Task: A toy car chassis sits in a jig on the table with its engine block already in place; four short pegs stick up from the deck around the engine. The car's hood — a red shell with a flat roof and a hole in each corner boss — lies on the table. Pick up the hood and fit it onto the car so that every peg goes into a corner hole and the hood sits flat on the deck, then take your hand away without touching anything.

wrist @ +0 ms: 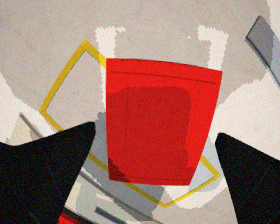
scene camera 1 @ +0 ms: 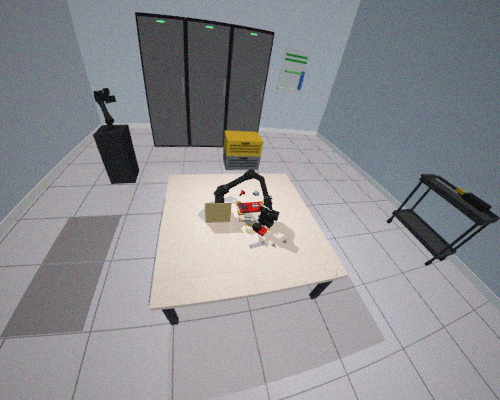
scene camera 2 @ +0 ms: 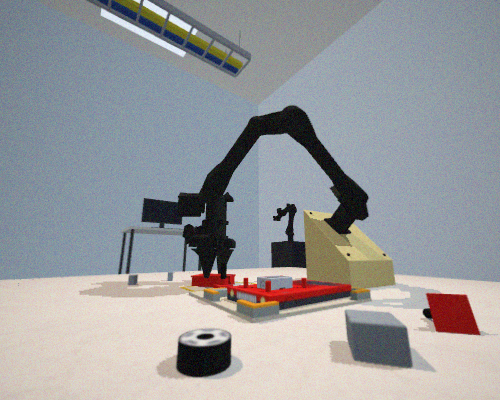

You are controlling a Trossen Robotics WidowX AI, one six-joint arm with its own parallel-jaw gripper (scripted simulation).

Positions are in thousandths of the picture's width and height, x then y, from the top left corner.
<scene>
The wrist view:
gripper: 566, 600
red hood: 566, 507
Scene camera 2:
gripper: 427, 691
black wheel: 411, 881
</scene>
